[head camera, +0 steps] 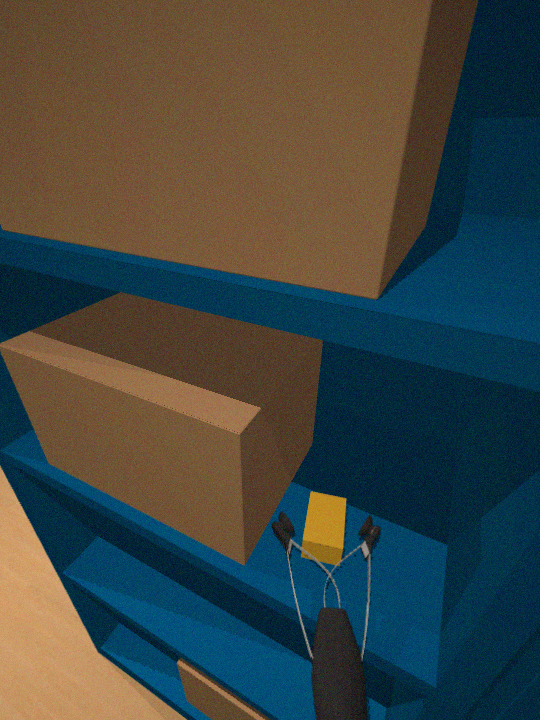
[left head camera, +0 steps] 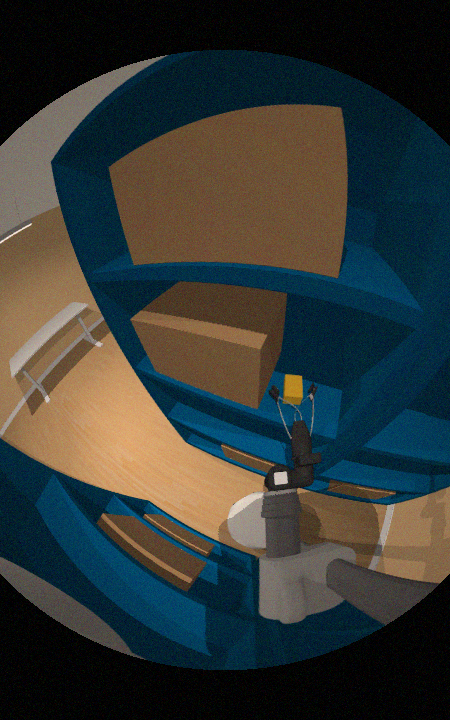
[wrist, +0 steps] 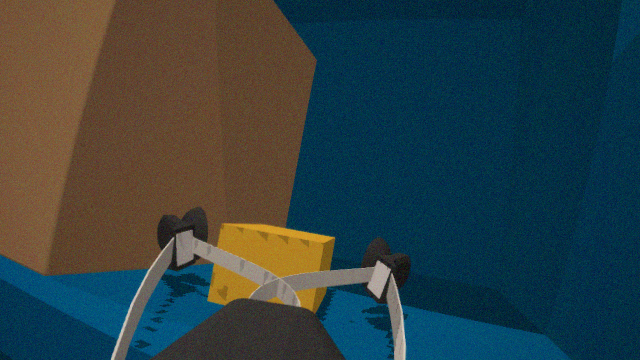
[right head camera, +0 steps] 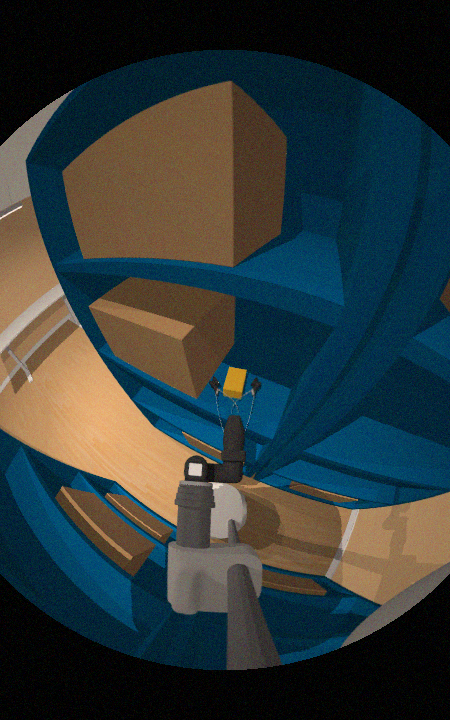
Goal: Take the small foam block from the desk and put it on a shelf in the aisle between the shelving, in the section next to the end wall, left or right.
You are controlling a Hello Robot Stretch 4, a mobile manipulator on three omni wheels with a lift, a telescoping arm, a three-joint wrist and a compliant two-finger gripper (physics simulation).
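Frame: origin at the robot's base, x right, y ahead, z up, level; centimetres.
Seen in the pictures: gripper, between the fingertips: (head camera: 324, 514) (left head camera: 292, 383) (wrist: 286, 243) (right head camera: 234, 377); robot's base, origin of its link: (left head camera: 258, 519) (right head camera: 216, 508).
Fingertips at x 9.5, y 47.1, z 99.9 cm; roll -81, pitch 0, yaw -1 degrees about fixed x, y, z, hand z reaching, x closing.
Offsets run from my fingertips to a thing's middle. Level surfaces: height alone.
The small yellow foam block {dx -0.1, dy -1.2, dz -1.3 cm} (head camera: 326, 514) (left head camera: 292, 384) (right head camera: 235, 378) (wrist: 272, 247) appears to rest on a blue shelf {dz -3.6 cm} (head camera: 401, 587) (right head camera: 270, 406) (wrist: 450, 332), to the right of a cardboard box. My gripper (head camera: 326, 528) (left head camera: 293, 391) (right head camera: 235, 384) (wrist: 286, 243) is open, with one finger on each side of the block. Gaps show between both fingertips and the block. In the wrist view, the crossed finger straps and the dark gripper body hide part of the block's lower front. The desk cannot be made out.
The cardboard box {dx -26.4, dy +16.2, dz +9.9 cm} (head camera: 145, 430) (left head camera: 206, 350) (right head camera: 148, 345) (wrist: 150, 150) stands close left of the gripper. A larger box {dx -15.1, dy +10.7, dz +55.6 cm} (head camera: 203, 116) (left head camera: 233, 191) (right head camera: 153, 185) stands on the shelf above. A blue side panel rises to the right. A pale bench {dz -30.7 cm} (left head camera: 47, 334) stands on the floor at the left.
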